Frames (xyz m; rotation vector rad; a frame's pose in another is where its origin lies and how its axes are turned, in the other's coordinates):
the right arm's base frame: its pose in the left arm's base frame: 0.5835 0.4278 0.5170 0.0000 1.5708 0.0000
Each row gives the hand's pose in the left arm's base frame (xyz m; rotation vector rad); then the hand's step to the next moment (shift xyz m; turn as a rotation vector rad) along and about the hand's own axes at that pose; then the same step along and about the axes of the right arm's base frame.
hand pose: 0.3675 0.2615 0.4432 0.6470 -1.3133 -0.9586
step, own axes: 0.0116 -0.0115 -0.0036 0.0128 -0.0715 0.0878
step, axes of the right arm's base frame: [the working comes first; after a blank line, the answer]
step, axes of the left arm's base frame: 0.0009 -0.0161 -0.0046 -0.1012 -0.0352 -0.0388

0.0046 -0.0161 0.0009 0.0389 -0.0352 -0.1012
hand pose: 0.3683 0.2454 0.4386 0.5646 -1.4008 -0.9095
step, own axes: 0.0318 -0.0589 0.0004 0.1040 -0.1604 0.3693
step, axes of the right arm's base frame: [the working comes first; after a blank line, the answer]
step, axes of the left arm's base frame: -0.0146 -0.0587 -0.0287 -0.4005 -0.1099 -0.0216

0.0287 -0.0587 -0.0146 0.0216 -0.1099 -0.4005
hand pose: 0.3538 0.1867 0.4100 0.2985 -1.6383 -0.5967
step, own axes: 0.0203 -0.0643 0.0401 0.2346 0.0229 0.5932
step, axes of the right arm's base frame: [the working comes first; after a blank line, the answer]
step, axes of the left arm's base frame: -0.0517 -0.0555 -0.0201 -0.6139 0.0212 0.1734

0.0201 -0.0555 -0.0517 -0.1734 0.0212 -0.6139
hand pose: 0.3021 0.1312 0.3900 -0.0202 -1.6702 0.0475
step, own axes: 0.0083 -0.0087 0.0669 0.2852 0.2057 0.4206
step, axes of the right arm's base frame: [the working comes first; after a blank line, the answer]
step, axes of the left arm's base frame: -0.0673 -0.0096 0.0020 -0.4500 0.2093 0.2329

-0.0020 -0.0096 -0.0673 -0.2329 0.2093 -0.4500
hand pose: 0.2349 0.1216 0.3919 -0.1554 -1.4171 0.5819
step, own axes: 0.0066 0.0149 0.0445 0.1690 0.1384 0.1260
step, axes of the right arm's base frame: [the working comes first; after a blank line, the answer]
step, axes of the left arm's base frame: -0.0466 0.0053 0.0068 -0.1535 0.1672 0.1100

-0.0068 0.0053 -0.0466 -0.1100 0.1672 -0.1535
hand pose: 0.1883 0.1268 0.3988 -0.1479 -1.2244 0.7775
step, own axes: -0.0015 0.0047 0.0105 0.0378 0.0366 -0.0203
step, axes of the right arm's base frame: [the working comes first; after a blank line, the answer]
step, axes of the left arm's base frame: -0.0116 -0.0006 0.0003 0.0059 0.0559 0.0041

-0.0003 -0.0006 -0.0116 -0.0041 0.0559 0.0059
